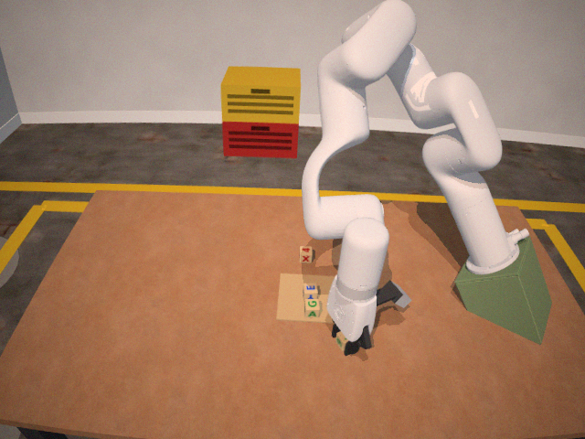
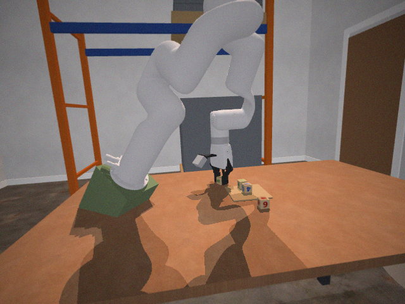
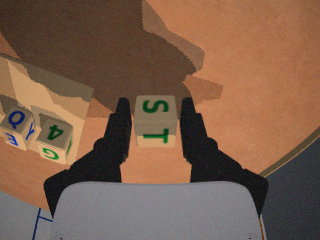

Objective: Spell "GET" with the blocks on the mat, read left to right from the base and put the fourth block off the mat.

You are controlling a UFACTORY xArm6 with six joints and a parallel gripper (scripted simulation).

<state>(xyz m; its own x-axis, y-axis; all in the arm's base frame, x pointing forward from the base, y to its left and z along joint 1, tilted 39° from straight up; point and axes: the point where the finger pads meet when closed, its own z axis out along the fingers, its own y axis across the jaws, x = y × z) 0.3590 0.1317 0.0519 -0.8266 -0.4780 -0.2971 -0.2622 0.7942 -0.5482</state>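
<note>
The t block lies 10 mm below my hand. Round my hand: tan mat (140 mm to the right, 50 mm ahead, 20 mm below); e block (140 mm to the right, 50 mm ahead); g block (90 mm to the right, 50 mm ahead).
</note>
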